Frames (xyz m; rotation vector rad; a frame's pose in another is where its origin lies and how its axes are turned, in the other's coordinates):
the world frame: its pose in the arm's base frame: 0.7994 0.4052 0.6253 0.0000 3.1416 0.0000
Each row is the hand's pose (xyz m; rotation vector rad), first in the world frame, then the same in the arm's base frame.
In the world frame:
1: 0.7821 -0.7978 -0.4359 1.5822 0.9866 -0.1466
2: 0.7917 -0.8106 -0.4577 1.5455 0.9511 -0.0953
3: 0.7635 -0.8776 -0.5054 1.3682 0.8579 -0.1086
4: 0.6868 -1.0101 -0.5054 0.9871 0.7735 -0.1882
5: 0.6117 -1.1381 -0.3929 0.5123 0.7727 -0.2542
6: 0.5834 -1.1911 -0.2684 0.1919 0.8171 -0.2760
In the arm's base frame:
1: 0.0173 -0.3926 1.0612 0.1578 -1.4850 1.7027
2: 0.0077 -0.4054 1.0830 0.1040 -1.5462 1.6868
3: 0.0359 -0.4724 1.1307 0.1238 -1.7590 1.5597
4: 0.1126 -0.6049 1.1307 0.2265 -2.0755 1.1880
5: 0.1877 -0.7329 1.0182 0.3134 -2.2732 0.6317
6: 0.2160 -0.7859 0.8937 0.3386 -2.2918 0.2354

